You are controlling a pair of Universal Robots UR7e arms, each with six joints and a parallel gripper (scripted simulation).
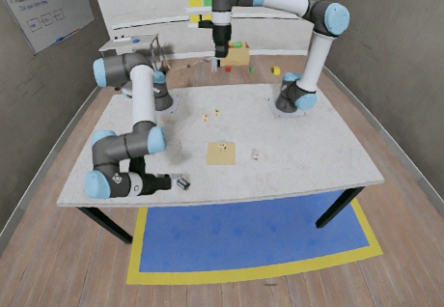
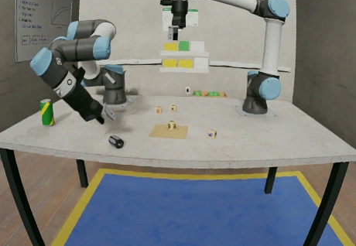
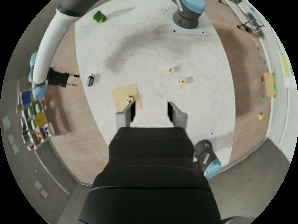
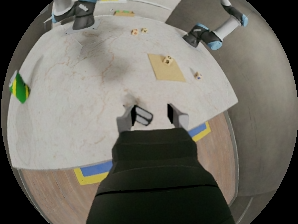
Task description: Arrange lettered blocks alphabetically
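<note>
My right gripper is now 4 cm past the black mouse-like object, 1 cm to the right of it and 10 cm above it. Round my right hand: blue-marked block: 20 cm behind, 35 cm to the left, 10 cm below; then yellow can: 14 cm behind, 41 cm to the right, 5 cm below; then tan mat: 22 cm behind, 17 cm to the left, 11 cm below.
</note>
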